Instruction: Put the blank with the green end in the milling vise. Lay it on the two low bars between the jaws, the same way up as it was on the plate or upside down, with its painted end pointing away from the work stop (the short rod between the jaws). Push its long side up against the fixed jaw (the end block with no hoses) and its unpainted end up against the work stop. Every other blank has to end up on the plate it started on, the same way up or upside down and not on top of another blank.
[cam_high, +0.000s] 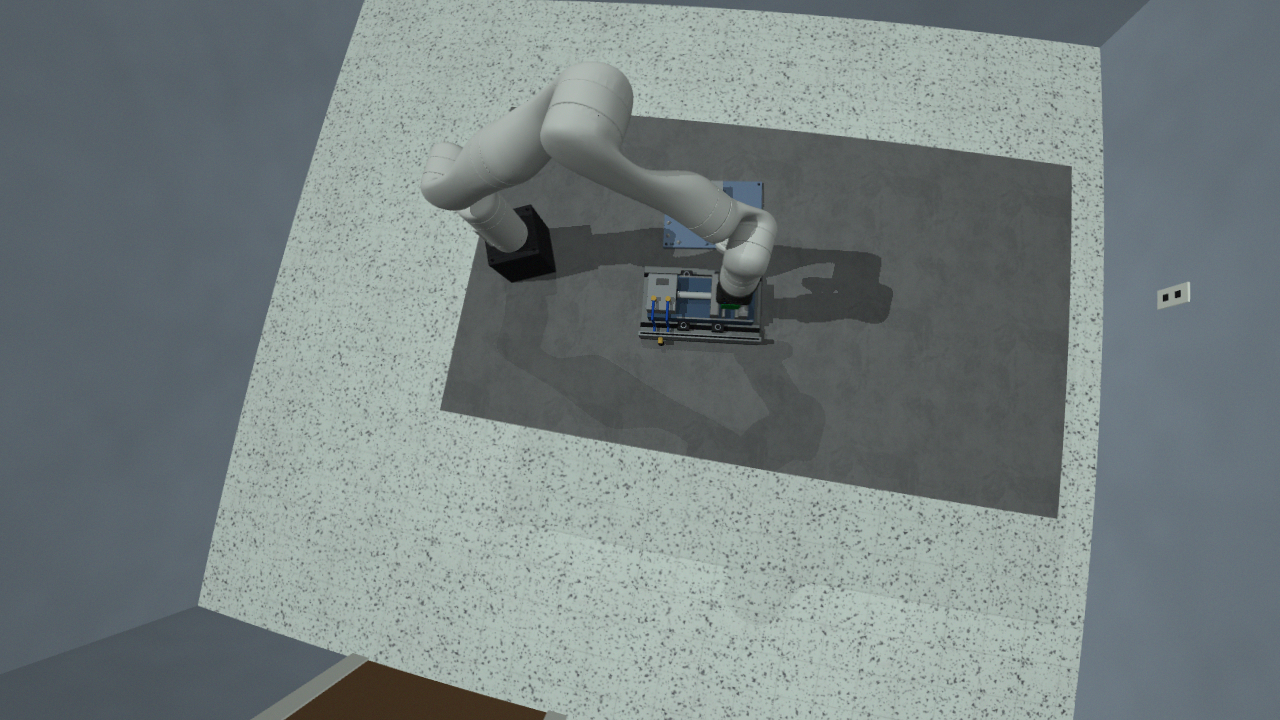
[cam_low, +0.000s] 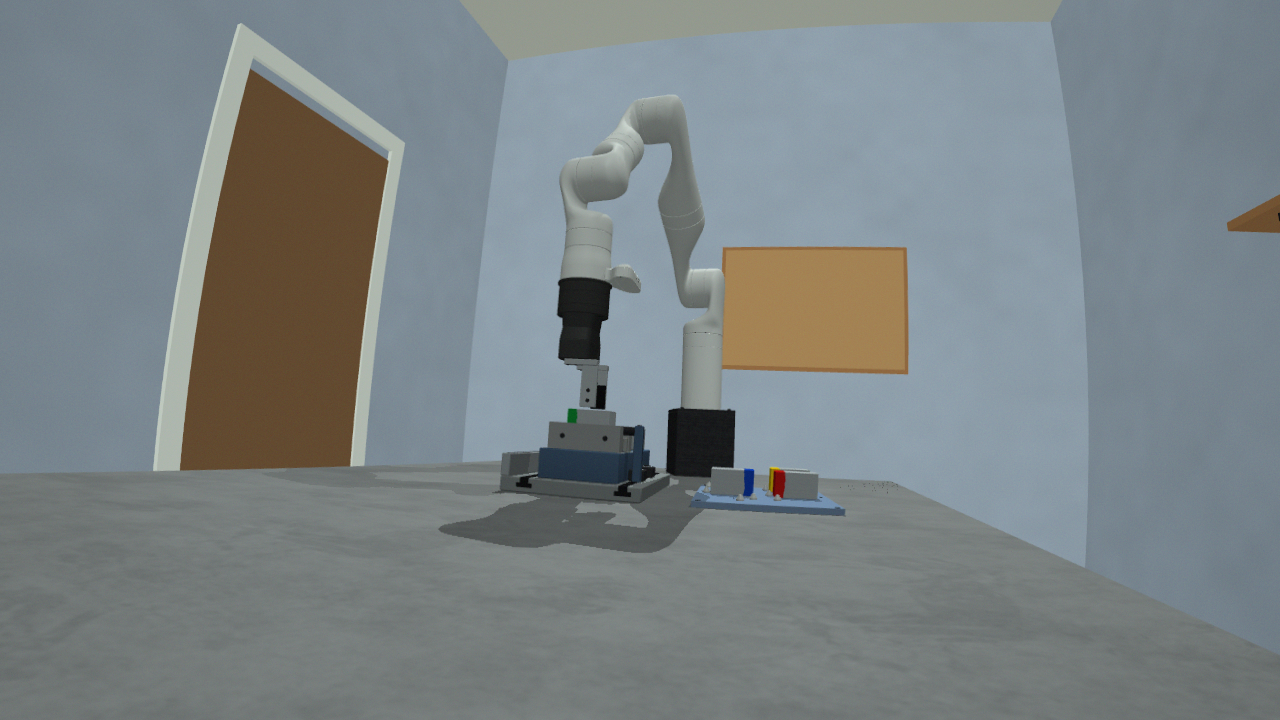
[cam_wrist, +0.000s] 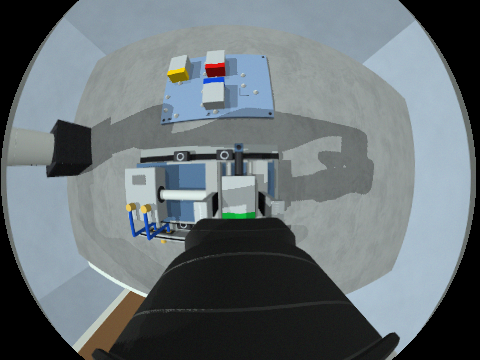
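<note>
Now: the green-ended blank 4 cm below my hand. From my hand the other things lie so: fixed jaw: 3 cm ahead, 6 cm below; then milling vise: 7 cm behind, 10 cm below; then work stop rod: 5 cm to the left, 5 cm below.
</note>
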